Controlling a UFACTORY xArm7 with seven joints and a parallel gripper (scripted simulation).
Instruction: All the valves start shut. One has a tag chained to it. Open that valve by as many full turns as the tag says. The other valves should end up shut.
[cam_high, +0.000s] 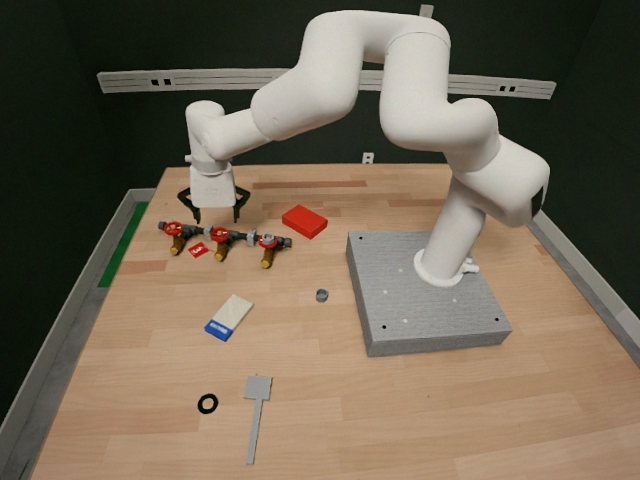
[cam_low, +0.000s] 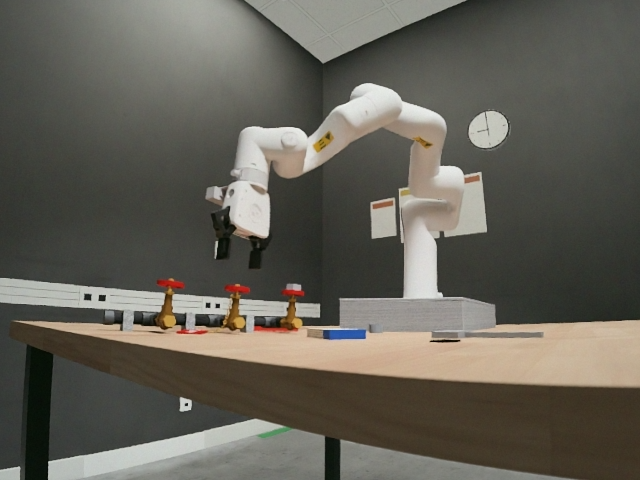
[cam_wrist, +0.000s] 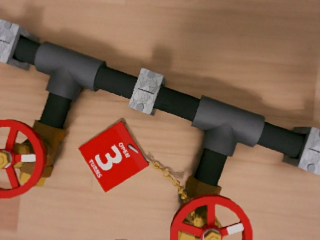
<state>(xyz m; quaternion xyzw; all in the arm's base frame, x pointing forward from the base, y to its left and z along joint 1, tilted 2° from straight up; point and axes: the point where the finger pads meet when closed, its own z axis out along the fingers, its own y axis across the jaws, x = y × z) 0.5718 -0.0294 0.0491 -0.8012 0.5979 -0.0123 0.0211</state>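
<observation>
Right now the grey cap is 130 mm behind my hand, 50 mm below it and 10 mm to the left of it. Round my hand: blue box: 200 mm to the left, 140 mm below, 70 mm behind; then red block: 200 mm behind, 170 mm to the right, 130 mm below; then red tag: 140 mm below, 80 mm ahead, 20 mm to the right.
</observation>
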